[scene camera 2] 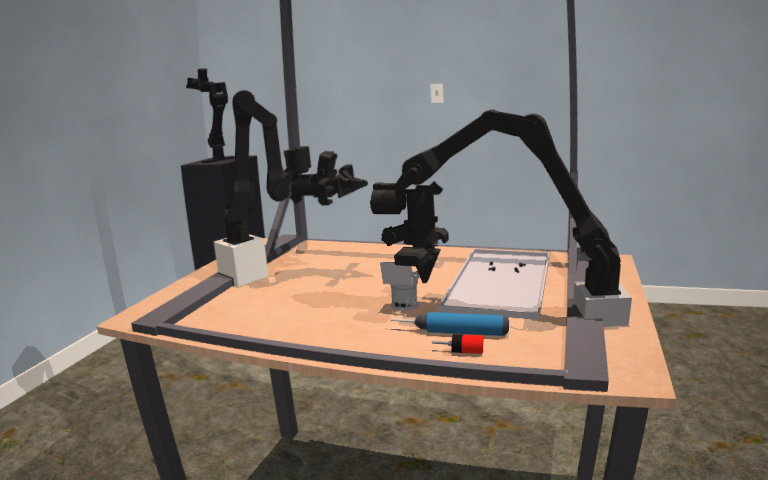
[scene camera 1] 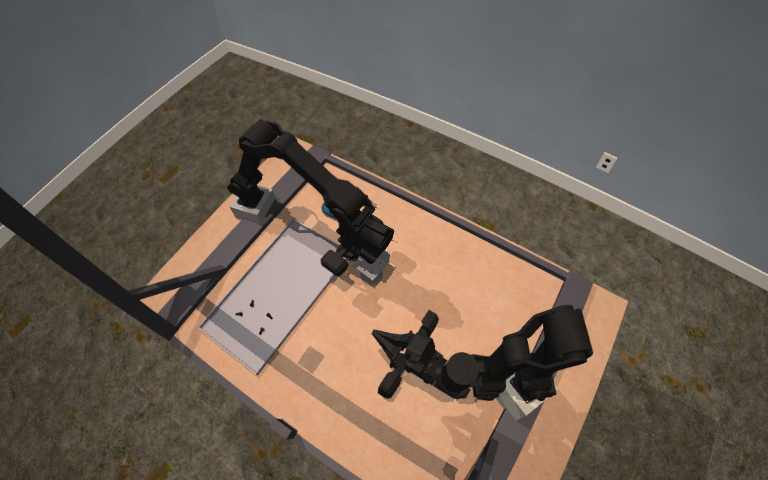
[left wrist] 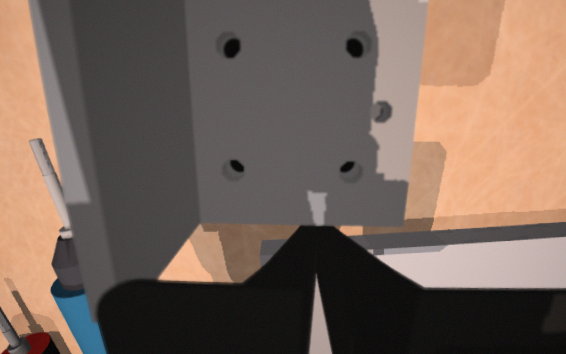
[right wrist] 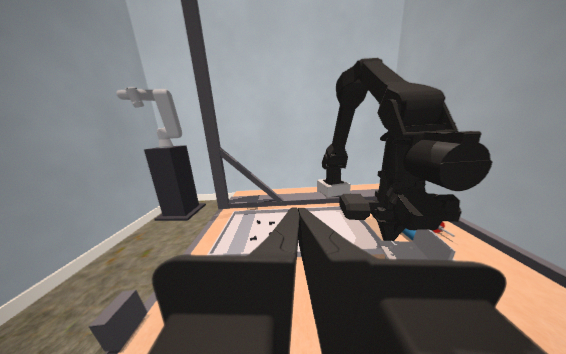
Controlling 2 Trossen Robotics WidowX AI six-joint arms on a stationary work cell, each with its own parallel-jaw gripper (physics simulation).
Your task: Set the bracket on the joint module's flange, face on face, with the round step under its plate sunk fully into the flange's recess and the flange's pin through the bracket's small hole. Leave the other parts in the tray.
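Pixels of known places: left gripper, fingertip midpoint: (scene camera 2: 425,282) (scene camera 1: 354,259) (left wrist: 314,232) (right wrist: 387,244); right gripper, fingertip midpoint: (scene camera 2: 367,183) (scene camera 1: 372,331) (right wrist: 297,214); left arm's base, link origin: (scene camera 2: 602,289) (scene camera 1: 250,197) (right wrist: 333,181); right arm's base, link origin: (scene camera 2: 238,240) (scene camera 1: 528,384).
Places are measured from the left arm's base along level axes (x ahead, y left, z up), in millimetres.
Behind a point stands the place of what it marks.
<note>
The grey L-shaped bracket (scene camera 2: 396,273) @(x 437, y -65, z 26 mm) (left wrist: 295,110) @(x 425, y -100, z 7 mm) (right wrist: 434,245) @(x 444, y -73, z 36 mm) rests on top of the upright grey joint module (scene camera 2: 404,295) @(x 422, y -71, z -27 mm), its base plate level and its other plate standing up. In the left wrist view the plate shows four dark holes and a small hole (left wrist: 383,111) @(x 415, y -125, z 1 mm) with something grey in it. The flange, recess and step are hidden, so I cannot tell how deep the step sits. My left gripper (scene camera 2: 425,279) @(x 377, y -93, z -8 mm) (left wrist: 314,232) @(x 377, y -93, z -8 mm) (right wrist: 387,244) @(x 377, y -93, z -8 mm) is shut and empty, fingertips down at the base plate's edge; contact is unclear. My right gripper (scene camera 1: 373,332) @(x 520, y -324, z 177 mm) (scene camera 2: 365,182) @(x 520, y -324, z 177 mm) (right wrist: 297,214) @(x 520, y -324, z 177 mm) is shut and empty, held away above the table.
The pale tray (scene camera 1: 283,271) @(x 182, y -170, z -59 mm) (scene camera 2: 487,309) @(x 244, y -30, z -48 mm) (left wrist: 475,265) @(x 292, y -178, z -59 mm) lies beside the module and holds several small black screws (scene camera 1: 269,315) @(x 206, y -306, z -52 mm) (scene camera 2: 516,270) @(x 144, y -286, z -54 mm). A blue screwdriver (scene camera 2: 467,323) @(x 292, y 70, z -32 mm) (left wrist: 80,320) @(x 354, y 39, z -22 mm) and a red-and-black one (scene camera 2: 471,344) @(x 289, y 147, z -39 mm) (left wrist: 40,345) @(x 322, y 116, z -51 mm) lie near the module. A dark frame rail (scene camera 2: 339,353) @(x 528, y 168, z -43 mm) borders the table.
</note>
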